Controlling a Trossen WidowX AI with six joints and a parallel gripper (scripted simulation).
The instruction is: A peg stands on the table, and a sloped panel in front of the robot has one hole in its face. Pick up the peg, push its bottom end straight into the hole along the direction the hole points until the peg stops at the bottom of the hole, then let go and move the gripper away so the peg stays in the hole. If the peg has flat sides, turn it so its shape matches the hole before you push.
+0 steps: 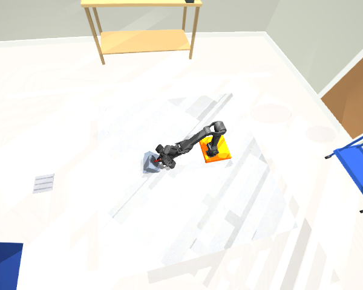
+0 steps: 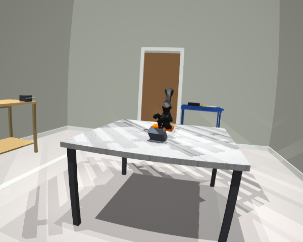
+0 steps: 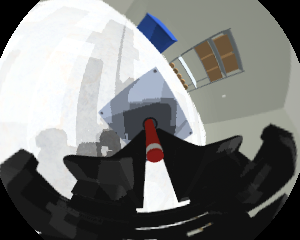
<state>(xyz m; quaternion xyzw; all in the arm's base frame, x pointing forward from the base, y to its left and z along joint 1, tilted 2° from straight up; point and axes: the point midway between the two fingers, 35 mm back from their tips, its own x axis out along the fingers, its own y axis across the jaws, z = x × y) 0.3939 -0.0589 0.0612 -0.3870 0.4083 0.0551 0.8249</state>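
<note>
Right now the sloped panel is 40 mm below my gripper tip, 40 mm ahead of it and 10 mm to the right of it. Also, from my gripper tip: red peg 10 mm behind, 10 mm above.
</note>
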